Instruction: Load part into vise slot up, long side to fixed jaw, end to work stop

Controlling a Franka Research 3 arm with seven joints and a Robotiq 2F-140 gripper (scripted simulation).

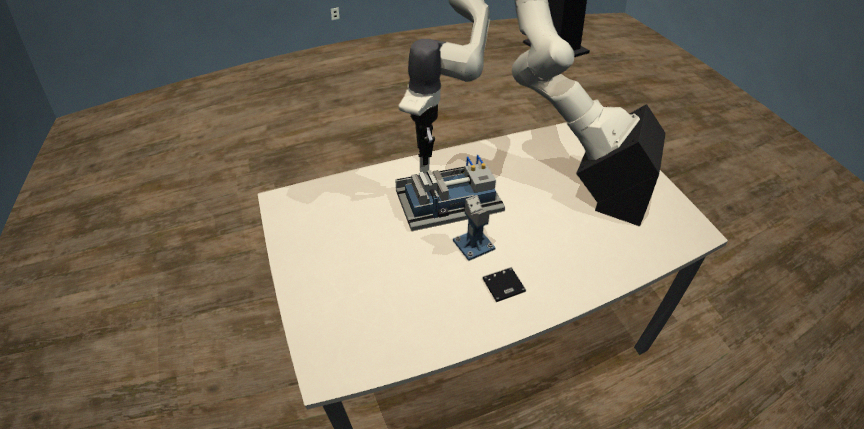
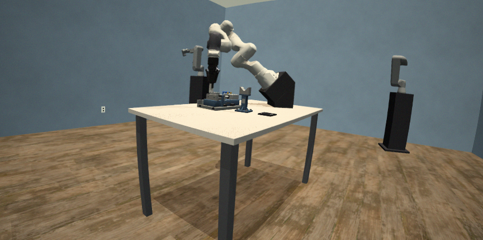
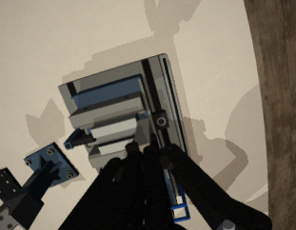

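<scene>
The part lies 1 cm ahead of my hand, 4 cm to the left of it and 3 cm below it. The rest, counted from my hand: black infeed plate: 2 cm ahead, 42 cm to the left, 13 cm below; vise: 5 cm behind, 7 cm to the left, 10 cm below; air cylinder: 14 cm behind, 9 cm to the left, 6 cm below.
</scene>
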